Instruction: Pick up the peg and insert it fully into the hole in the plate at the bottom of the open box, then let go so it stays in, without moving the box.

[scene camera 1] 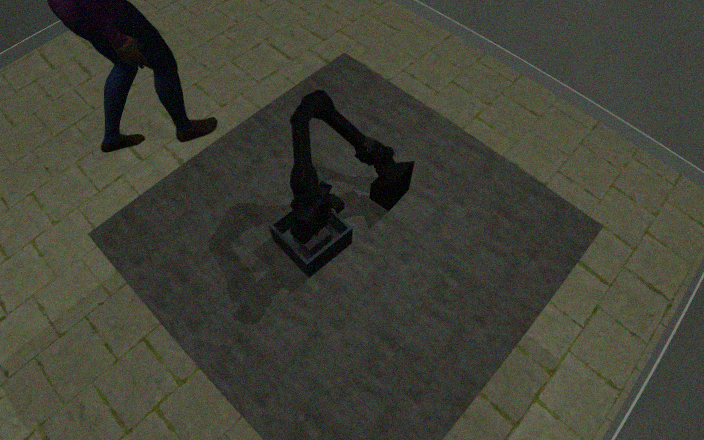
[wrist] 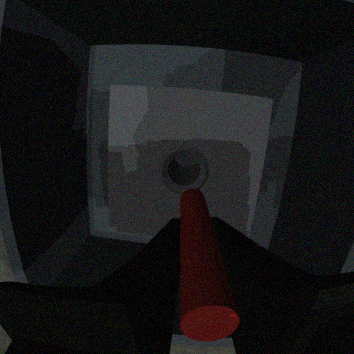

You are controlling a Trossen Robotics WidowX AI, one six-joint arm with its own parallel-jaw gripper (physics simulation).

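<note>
The red peg is held lengthwise between the fingers of my gripper, which is shut on it. The peg does not show in the scene view. The open grey-blue box stands on the mat, and my gripper reaches down into it. The square grey plate lies at its bottom, with a round dark hole near the middle. In the wrist view the peg's far tip overlaps the near edge of the ring around the hole; its height above the plate cannot be told.
The arm's dark base stands behind and right of the box. The box walls rise around my fingers. A grey mat lies under everything, with paving around it. A person stands off the mat at the upper left.
</note>
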